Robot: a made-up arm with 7 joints. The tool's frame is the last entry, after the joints. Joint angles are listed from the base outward.
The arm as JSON. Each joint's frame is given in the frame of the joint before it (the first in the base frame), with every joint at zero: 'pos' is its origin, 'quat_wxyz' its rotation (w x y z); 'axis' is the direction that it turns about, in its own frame. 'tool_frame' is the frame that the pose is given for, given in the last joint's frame.
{
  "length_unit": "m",
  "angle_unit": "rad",
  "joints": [
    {
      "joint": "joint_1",
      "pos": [
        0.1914,
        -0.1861,
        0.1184
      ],
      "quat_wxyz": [
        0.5,
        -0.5,
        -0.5,
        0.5
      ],
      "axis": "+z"
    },
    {
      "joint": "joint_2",
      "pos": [
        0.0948,
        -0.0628,
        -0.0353
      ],
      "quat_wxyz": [
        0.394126,
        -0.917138,
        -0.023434,
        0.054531
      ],
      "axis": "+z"
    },
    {
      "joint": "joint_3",
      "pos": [
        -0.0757,
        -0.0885,
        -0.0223
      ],
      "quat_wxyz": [
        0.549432,
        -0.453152,
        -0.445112,
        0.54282
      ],
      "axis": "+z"
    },
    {
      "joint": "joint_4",
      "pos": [
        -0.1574,
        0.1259,
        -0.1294
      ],
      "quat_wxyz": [
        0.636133,
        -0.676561,
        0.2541,
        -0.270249
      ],
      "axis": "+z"
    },
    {
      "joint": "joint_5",
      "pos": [
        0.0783,
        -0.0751,
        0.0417
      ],
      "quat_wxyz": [
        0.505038,
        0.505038,
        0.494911,
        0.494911
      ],
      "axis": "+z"
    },
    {
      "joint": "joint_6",
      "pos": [
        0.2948,
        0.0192,
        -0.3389
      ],
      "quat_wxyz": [
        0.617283,
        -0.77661,
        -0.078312,
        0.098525
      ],
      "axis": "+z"
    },
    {
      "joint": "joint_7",
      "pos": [
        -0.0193,
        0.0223,
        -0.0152
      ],
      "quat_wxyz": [
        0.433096,
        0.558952,
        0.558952,
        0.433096
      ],
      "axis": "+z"
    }
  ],
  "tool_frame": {
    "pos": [
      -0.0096,
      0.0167,
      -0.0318
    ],
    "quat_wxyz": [
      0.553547,
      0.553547,
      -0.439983,
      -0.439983
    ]
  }
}
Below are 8 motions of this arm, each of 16 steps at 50 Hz.
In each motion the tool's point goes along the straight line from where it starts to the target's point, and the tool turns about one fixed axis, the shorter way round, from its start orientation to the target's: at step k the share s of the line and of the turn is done. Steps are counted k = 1, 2, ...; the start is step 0. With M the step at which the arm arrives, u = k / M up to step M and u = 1 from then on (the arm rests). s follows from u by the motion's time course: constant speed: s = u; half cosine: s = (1 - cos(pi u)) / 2; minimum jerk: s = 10 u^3 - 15 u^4 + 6 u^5.
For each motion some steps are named. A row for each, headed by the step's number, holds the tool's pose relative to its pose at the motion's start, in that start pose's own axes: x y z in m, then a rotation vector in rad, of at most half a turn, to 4 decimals.
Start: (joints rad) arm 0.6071 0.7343 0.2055 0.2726 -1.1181 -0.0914 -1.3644
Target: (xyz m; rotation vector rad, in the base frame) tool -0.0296 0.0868 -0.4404 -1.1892 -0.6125 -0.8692
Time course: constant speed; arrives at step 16
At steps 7, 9, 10, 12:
7: 0.0380 0.0637 -0.0203 0.0199 -0.1017 -0.1937
9: 0.0489 0.0819 -0.0262 0.0256 -0.1307 -0.2491
10: 0.0543 0.0910 -0.0291 0.0284 -0.1453 -0.2767
12: 0.0652 0.1092 -0.0349 0.0341 -0.1743 -0.3321

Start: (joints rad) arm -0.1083 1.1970 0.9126 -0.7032 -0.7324 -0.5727 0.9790
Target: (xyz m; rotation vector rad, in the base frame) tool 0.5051 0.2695 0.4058 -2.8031 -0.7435 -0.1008
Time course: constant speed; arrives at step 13
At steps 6, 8, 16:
6: -0.0216 0.0538 -0.0643 0.1364 0.0987 0.0272
8: -0.0287 0.0718 -0.0858 0.1819 0.1316 0.0362
16: -0.0467 0.1166 -0.1394 0.2955 0.2139 0.0589

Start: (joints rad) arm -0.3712 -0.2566 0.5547 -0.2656 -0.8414 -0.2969 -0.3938
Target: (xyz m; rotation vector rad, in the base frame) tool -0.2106 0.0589 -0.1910 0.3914 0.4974 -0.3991
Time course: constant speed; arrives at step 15
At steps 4, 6, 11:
4: 0.0175 -0.0094 -0.0056 0.0665 -0.0263 0.1120
6: 0.0262 -0.0140 -0.0084 0.0998 -0.0395 0.1680
11: 0.0480 -0.0258 -0.0154 0.1829 -0.0724 0.3079

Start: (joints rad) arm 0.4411 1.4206 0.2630 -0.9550 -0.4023 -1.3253 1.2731
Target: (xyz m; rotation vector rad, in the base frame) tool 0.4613 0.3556 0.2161 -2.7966 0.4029 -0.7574
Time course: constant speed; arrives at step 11
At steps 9, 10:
9: 0.0247 0.0375 0.0126 -0.0399 0.0704 0.1308
10: 0.0274 0.0416 0.0140 -0.0444 0.0782 0.1453

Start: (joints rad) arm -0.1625 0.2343 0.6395 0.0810 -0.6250 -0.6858 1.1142
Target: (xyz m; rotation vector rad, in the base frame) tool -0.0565 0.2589 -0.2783 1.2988 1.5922 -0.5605
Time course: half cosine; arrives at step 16
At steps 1, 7, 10, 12, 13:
1: 0.0007 0.0002 0.0012 0.0023 -0.0029 0.0009
7: 0.0289 0.0088 0.0519 0.0975 -0.1234 0.0386
10: 0.0497 0.0151 0.0892 0.1674 -0.2120 0.0664
12: 0.0614 0.0187 0.1101 0.2067 -0.2618 0.0820
13: 0.0659 0.0200 0.1181 0.2218 -0.2808 0.0879

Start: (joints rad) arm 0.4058 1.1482 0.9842 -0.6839 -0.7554 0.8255 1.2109
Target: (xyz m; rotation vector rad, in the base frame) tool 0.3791 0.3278 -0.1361 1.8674 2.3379 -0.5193
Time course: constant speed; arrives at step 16
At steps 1, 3, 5, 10, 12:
1: 0.0071 -0.0033 0.0009 0.0098 0.0426 0.0053
3: 0.0213 -0.0098 0.0028 0.0295 0.1279 0.0159
5: 0.0355 -0.0163 0.0047 0.0492 0.2131 0.0265
10: 0.0711 -0.0326 0.0095 0.0984 0.4262 0.0529
12: 0.0853 -0.0391 0.0113 0.1180 0.5114 0.0635

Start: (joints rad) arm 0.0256 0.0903 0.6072 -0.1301 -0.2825 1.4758 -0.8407
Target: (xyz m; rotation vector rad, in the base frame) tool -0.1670 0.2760 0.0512 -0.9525 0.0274 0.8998
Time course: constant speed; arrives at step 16
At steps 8, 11, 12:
8: -0.0108 -0.0457 0.0536 0.0904 -0.0867 0.1173
11: -0.0148 -0.0629 0.0736 0.1243 -0.1192 0.1613
12: -0.0162 -0.0686 0.0803 0.1356 -0.1300 0.1760

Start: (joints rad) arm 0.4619 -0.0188 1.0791 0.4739 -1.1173 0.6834 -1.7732
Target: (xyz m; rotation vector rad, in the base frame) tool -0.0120 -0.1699 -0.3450 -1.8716 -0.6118 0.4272
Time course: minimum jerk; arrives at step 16
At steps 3, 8, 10, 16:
3: 0.0034 -0.0043 0.0067 0.0141 0.0184 0.0009
8: 0.0351 -0.0439 0.0682 0.1444 0.1886 0.0088
10: 0.0509 -0.0636 0.0989 0.2093 0.2735 0.0128
16: 0.0702 -0.0878 0.1365 0.2887 0.3773 0.0177

